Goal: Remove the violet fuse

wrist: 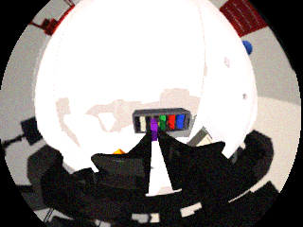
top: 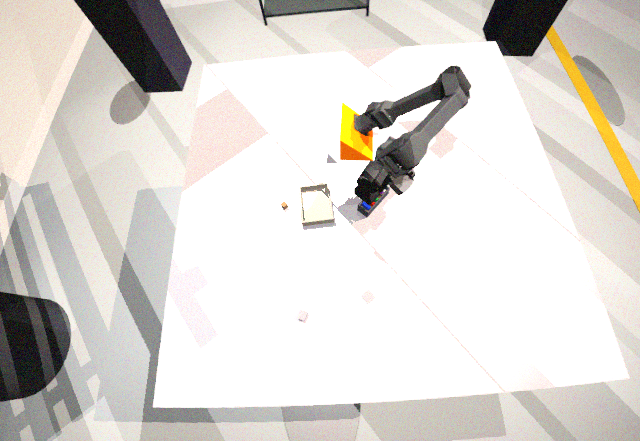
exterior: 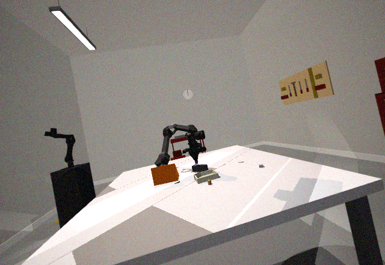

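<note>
The tray is 200 mm to the right of my gripper tip, 70 mm below it and 30 mm ahead of it. From my gripper tip the other things lie so: pale cube 380 mm ahead, 220 mm to the right, 60 mm below; brown cube 310 mm to the right, 60 mm below, 40 mm ahead; violet fuse 10 mm below.
</note>
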